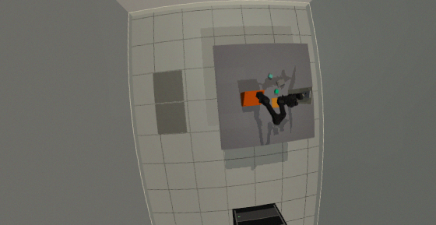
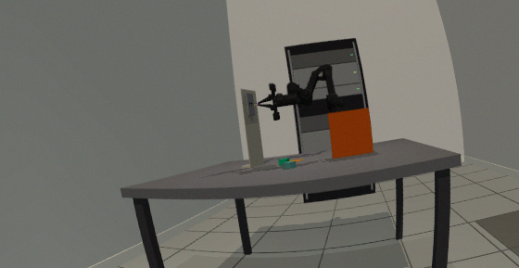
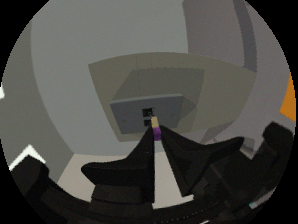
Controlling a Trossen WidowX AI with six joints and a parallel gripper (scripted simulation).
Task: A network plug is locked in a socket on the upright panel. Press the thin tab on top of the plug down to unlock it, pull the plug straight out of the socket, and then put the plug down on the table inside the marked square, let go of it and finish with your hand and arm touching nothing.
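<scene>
Right now my gripper tip is 32 cm above the orange marked square, 12 cm past it and 8 cm to the left of it. Round my gripper tip: green block: 30 cm below, 12 cm behind, 6 cm to the left; then network plug: right at my gripper tip; then upright beige panel: 13 cm below, 5 cm ahead.
</scene>
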